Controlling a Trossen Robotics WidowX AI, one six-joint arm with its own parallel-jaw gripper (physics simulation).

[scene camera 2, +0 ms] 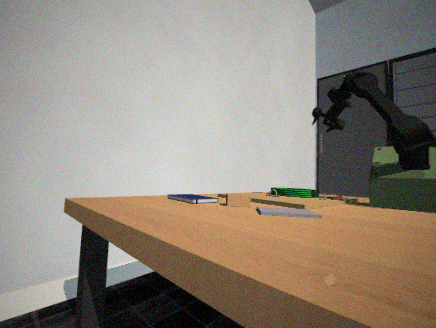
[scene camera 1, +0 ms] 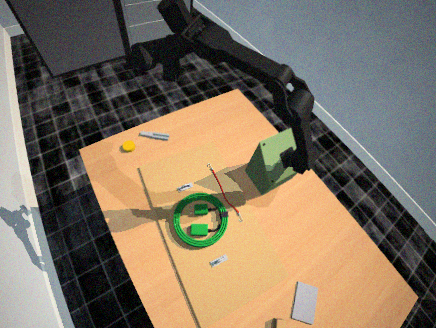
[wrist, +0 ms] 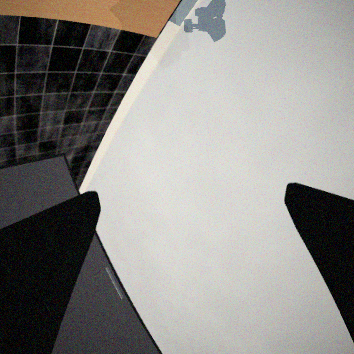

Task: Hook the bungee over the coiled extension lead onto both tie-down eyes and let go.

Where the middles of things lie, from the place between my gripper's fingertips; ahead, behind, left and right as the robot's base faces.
Right now the green coiled extension lead (scene camera 1: pixel 200 209) is 400 mm to the left of my hand and 370 mm below it. From my hand the other things lie so: grey plate (scene camera 1: pixel 305 300): 150 mm behind, 840 mm to the left, 390 mm below.
